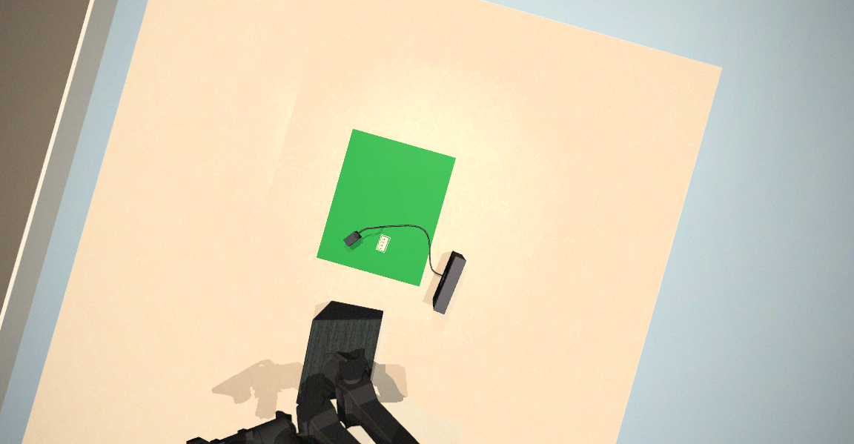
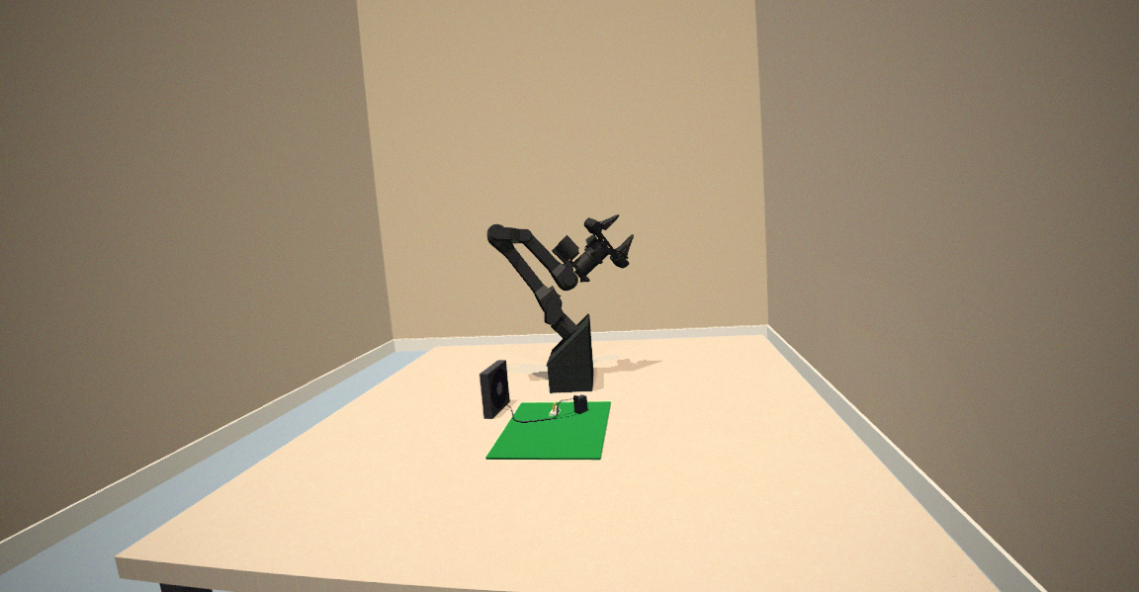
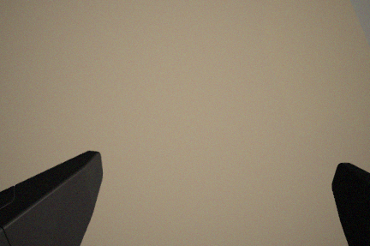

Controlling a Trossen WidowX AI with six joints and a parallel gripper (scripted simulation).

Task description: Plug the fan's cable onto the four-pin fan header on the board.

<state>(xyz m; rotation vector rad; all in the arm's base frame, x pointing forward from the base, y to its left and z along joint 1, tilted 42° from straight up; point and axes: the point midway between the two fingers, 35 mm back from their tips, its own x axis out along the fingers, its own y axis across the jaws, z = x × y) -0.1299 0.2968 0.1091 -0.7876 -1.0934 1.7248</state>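
Right now my gripper tip is 430 mm above the black fan plug, 370 mm short of it and 120 mm to the left of it. Round my gripper tip: white four-pin fan header 450 mm below, 370 mm ahead, 190 mm to the right; then black fan 390 mm below, 340 mm to the right, 340 mm ahead; then green board 470 mm below, 450 mm ahead, 170 mm to the right.
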